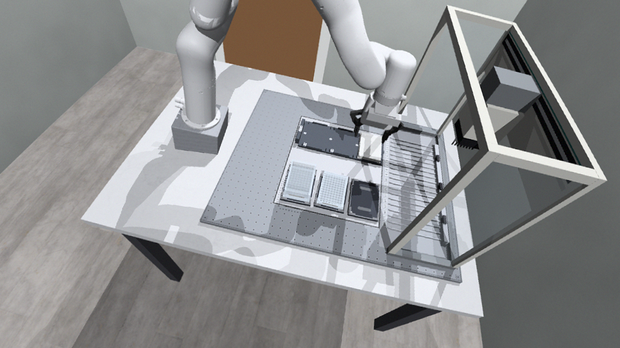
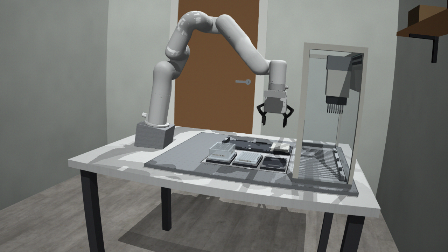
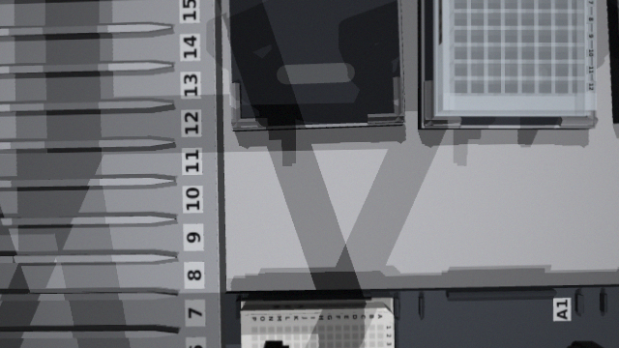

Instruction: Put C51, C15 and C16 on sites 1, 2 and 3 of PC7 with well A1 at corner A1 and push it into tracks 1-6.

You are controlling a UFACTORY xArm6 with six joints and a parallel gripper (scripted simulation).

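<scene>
My hand is 80 mm past the nest S2, 160 mm to the left of it and 130 mm above it. Round my hand: front post: 130 mm ahead, 320 mm to the right, 110 mm above; nest S3: 30 mm ahead, 160 mm to the right, 130 mm below; dark carrier PC7: 80 mm behind, 70 mm to the left, 120 mm below.
</scene>
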